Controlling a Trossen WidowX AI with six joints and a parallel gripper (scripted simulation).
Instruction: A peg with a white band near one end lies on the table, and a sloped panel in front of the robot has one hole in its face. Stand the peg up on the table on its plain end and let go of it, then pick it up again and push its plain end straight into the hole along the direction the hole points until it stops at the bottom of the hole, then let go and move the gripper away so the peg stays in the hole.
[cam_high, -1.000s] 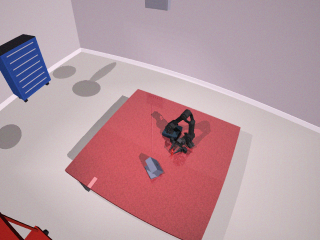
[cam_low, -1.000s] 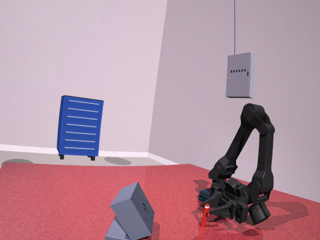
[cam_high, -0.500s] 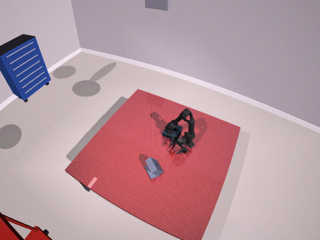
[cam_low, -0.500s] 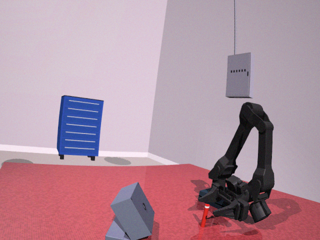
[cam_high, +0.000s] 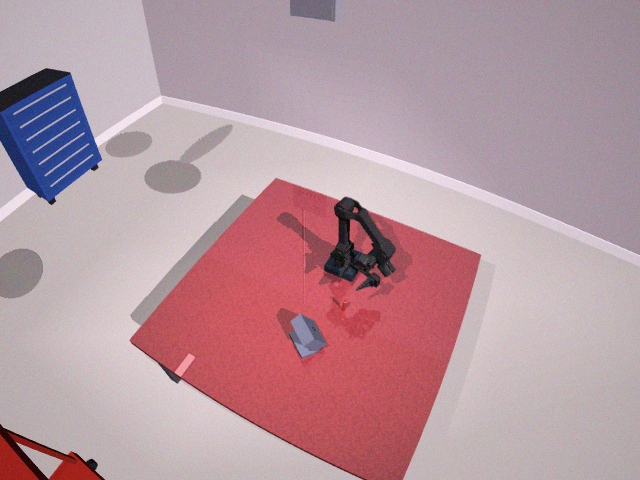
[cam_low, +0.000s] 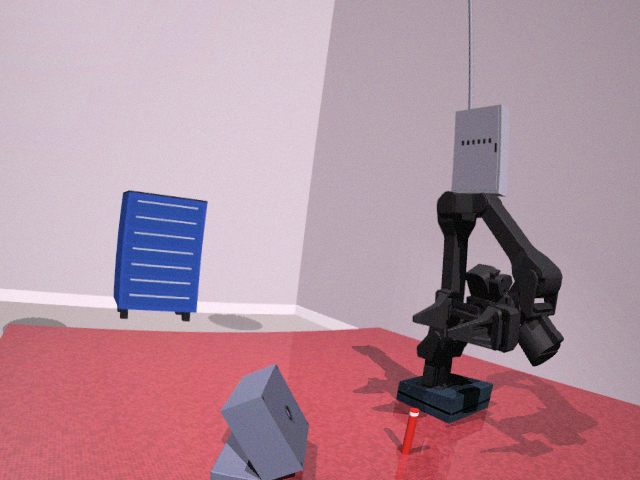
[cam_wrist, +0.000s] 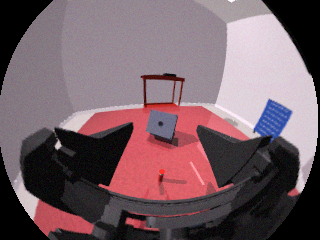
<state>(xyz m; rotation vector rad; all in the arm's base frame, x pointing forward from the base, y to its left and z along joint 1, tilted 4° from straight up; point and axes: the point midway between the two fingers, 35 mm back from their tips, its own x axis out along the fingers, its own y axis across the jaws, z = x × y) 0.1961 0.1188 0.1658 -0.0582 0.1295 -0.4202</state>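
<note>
Right now the red peg is 10 mm behind my gripper tip and 160 mm below it. Also, from my gripper tip: sloped panel 200 mm ahead, 90 mm to the right, 140 mm below.
</note>
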